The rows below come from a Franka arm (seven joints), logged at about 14 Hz.
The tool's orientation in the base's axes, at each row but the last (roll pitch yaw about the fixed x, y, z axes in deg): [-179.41, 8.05, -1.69]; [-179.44, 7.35, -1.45]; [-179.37, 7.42, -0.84]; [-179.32, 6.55, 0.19]
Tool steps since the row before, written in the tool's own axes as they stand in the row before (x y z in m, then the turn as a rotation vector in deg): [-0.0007, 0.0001, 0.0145, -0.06, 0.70, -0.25]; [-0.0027, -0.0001, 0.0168, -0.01, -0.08, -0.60]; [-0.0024, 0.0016, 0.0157, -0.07, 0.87, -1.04]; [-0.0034, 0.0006, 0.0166, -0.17, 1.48, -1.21]
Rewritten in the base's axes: [-0.0027, 0.0001, -0.0143, -0.05, -0.70, 0.25]; [-0.0048, 0.0004, -0.0163, 0.07, 0.07, 0.60]; [-0.0044, -0.0014, -0.0153, 0.05, -0.88, 1.03]; [-0.0053, -0.0004, -0.0161, -0.03, -1.49, 1.20]
